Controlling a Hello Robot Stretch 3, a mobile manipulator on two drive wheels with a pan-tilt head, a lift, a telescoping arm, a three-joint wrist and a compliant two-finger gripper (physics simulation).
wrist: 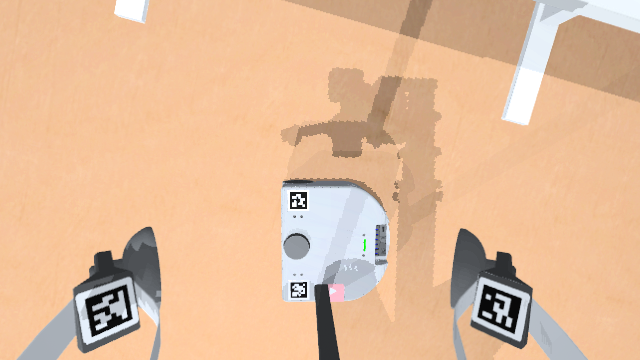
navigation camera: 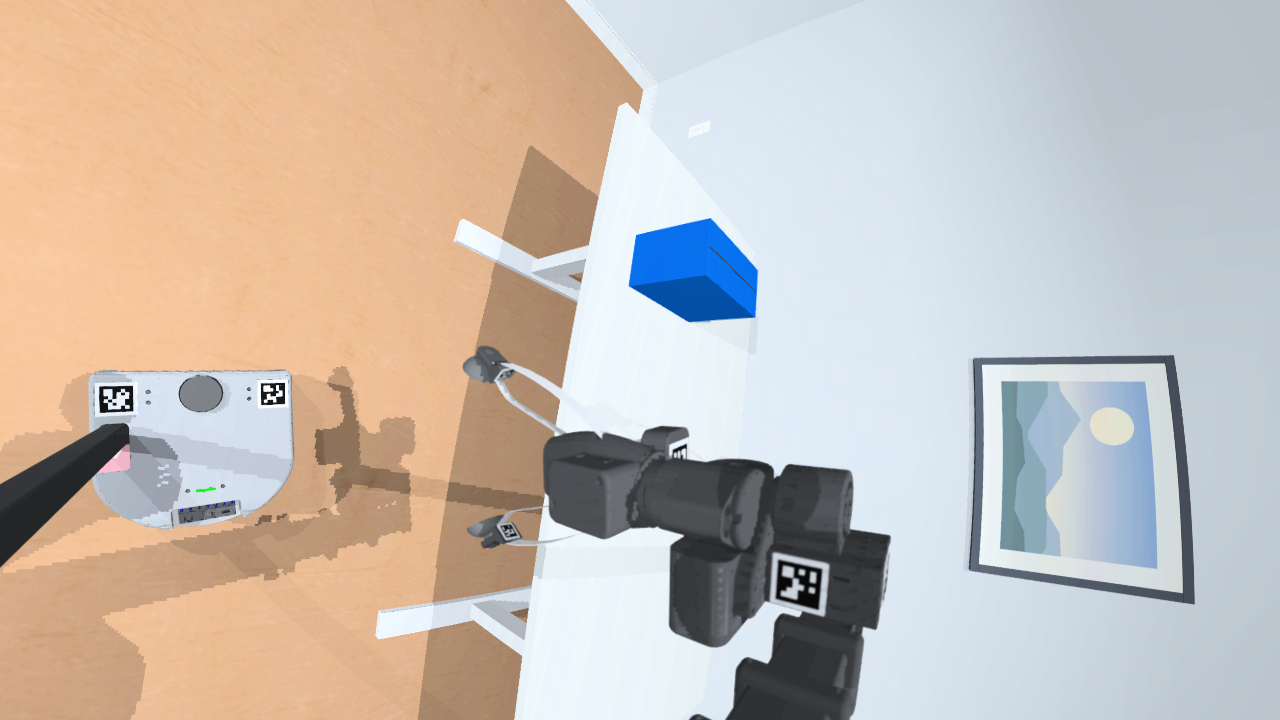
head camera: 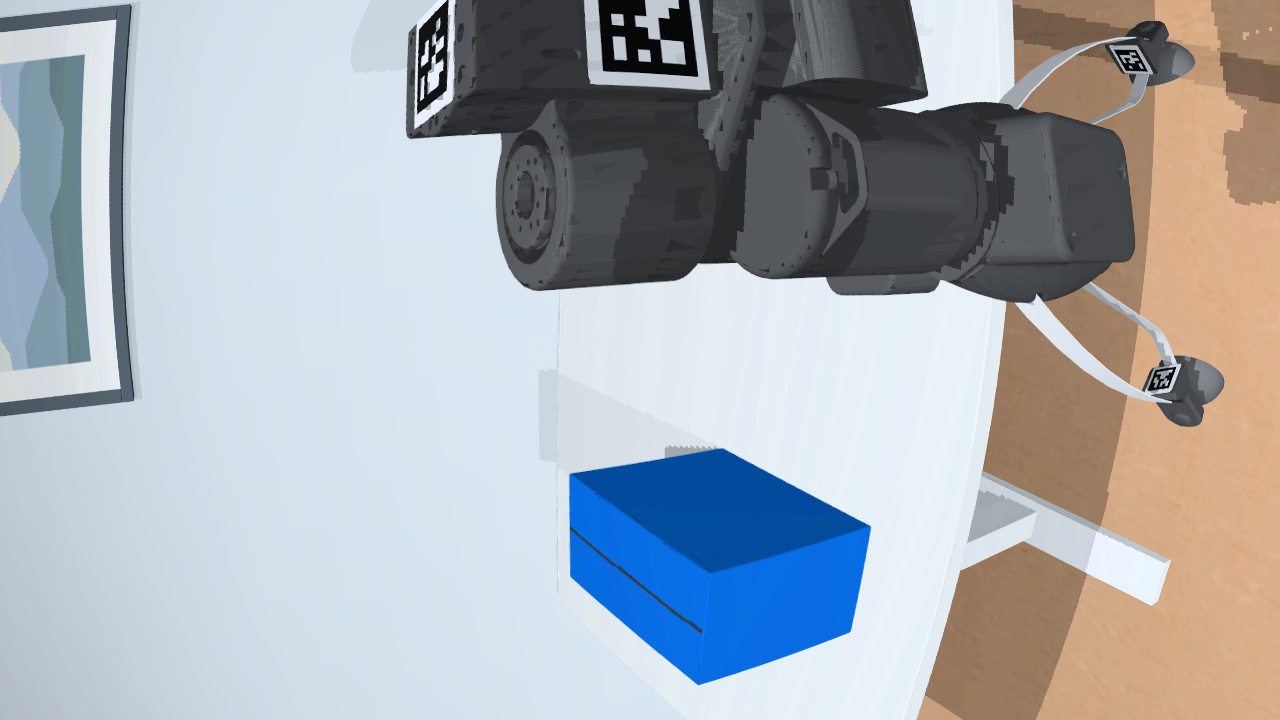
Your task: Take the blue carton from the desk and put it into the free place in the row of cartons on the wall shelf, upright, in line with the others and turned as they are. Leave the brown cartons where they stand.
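Where they show: gripper, fingertip midpoint: (navigation camera: 474,446) (head camera: 1194,221); robot's base, origin of the base link: (navigation camera: 202,391).
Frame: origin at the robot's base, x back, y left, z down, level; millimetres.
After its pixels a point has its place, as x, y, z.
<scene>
The blue carton (head camera: 716,537) {-208, -723, -855} (navigation camera: 689,268) {-239, -670, -863} stands on the white desk (head camera: 805,376) {-87, -761, -720} (navigation camera: 626,358) {-72, -660, -720}, close to the wall. A thin dark line runs across one of its side faces. My gripper (head camera: 1183,223) {22, -226, -872} (navigation camera: 478,447) {22, -226, -872} (wrist: 308,255) {22, -226, -872} is open and empty. Its two fingertips stand wide apart, out past the desk's front edge and above the floor, to one side of the carton and apart from it. The wrist and arm hang over the desk. The carton does not show in the wrist view. The wall shelf and the brown cartons do not show in these views.
My base (navigation camera: 232,447) {110, -51, -160} (wrist: 330,210) stands on the wooden floor in front of the desk, with the dark mast (navigation camera: 53,492) {62, 116, -640} (wrist: 326,325) rising from it. White desk legs (head camera: 1100,555) (navigation camera: 501,250) (wrist: 530,85) reach toward the floor. A framed picture (head camera: 44,223) {180, -1246, -1513} (navigation camera: 1074,465) {188, -1243, -1611} hangs on the wall.
</scene>
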